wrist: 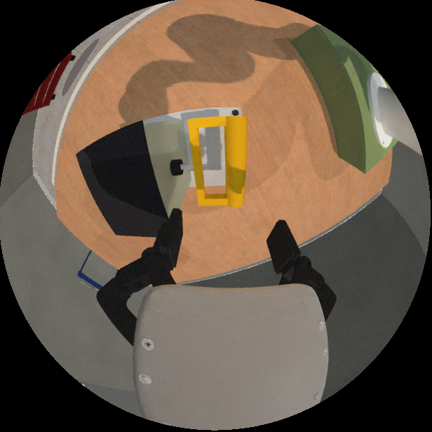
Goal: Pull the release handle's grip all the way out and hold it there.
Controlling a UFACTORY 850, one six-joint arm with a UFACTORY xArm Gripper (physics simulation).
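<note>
The release handle's yellow grip [236, 162] is a rectangular frame with a thick round bar on its right side. A short rod with a black collar [176, 167] joins it to the pale front of a black-topped housing [122, 175], which stands on a light grey base plate [216, 111]. My gripper [229, 226] is open, with nothing between its two black fingers. The fingers show below the grip in the view and apart from it. The left fingertip appears close to the lower corner of the housing; the height between them is hard to tell.
The wooden table top [280, 165] bears a green block [345, 95] at the right, under the robot arm's white round base [381, 110]. A red slatted object [49, 85] is at the upper left. A blue frame [90, 280] is beyond the table's lower left edge. The arm's shadow lies across the top.
</note>
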